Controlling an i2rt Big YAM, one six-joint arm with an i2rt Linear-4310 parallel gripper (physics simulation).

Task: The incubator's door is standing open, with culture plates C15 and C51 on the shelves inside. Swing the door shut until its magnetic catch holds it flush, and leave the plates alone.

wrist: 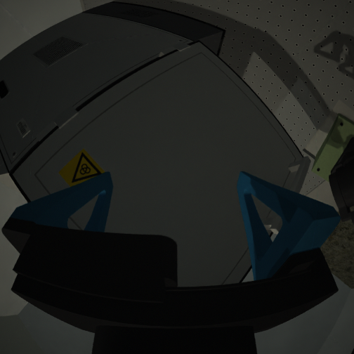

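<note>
The incubator (45, 75) shows its vented side at the upper left. Its door (165, 130) fills the middle as a large grey panel, outer face towards the camera, meeting the body along a slanting seam with a dark gap. A yellow biohazard label (82, 167) is on the door near the left fingertip. A pale handle-like part (301, 172) shows at the door's right edge. My gripper (174, 178) is open and empty, its blue fingers wide apart in front of the door face. I cannot tell whether they touch it or how far the door stands open. The shelves and plates C15 and C51 are hidden.
A perforated panel (270, 50) stands behind the incubator at the upper right, with a shadow across it. A green block (334, 147) and a dark rounded object (343, 187) are at the right edge, beyond the door's handle side.
</note>
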